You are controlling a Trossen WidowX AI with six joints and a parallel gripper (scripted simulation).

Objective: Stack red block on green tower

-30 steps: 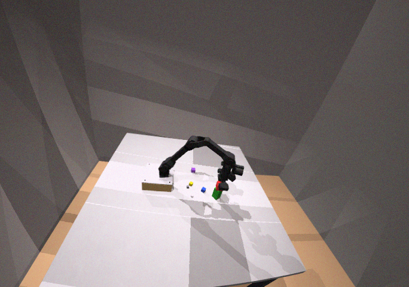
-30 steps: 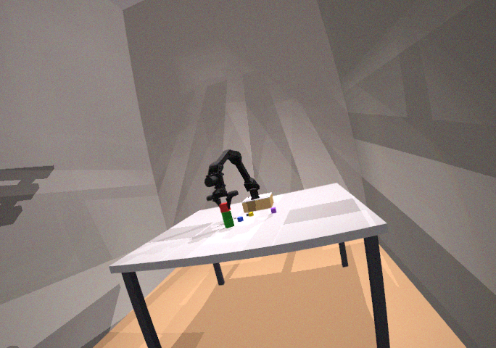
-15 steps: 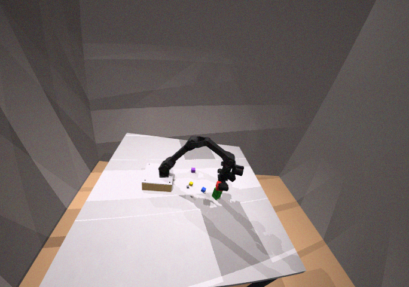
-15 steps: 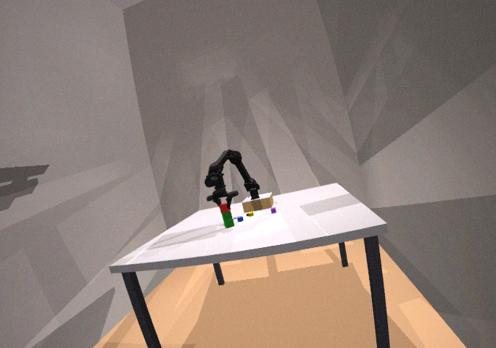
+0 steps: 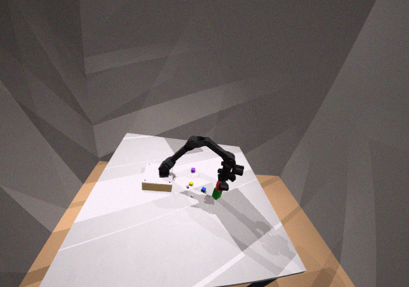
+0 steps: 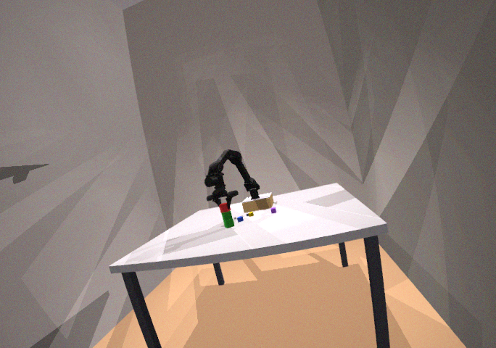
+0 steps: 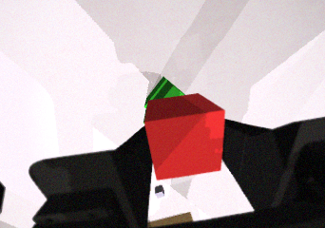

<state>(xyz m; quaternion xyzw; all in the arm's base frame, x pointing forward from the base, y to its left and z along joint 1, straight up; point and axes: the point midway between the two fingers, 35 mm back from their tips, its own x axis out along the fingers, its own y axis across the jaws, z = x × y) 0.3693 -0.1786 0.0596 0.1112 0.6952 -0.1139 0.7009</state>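
Right now the red block is 10 mm above my gripper tip. Round my gripper tip: purple block 280 mm to the left, 110 mm behind, 90 mm below; yellow block 160 mm behind, 130 mm to the left, 90 mm below; blue block 90 mm below, 80 mm behind, 60 mm to the left.
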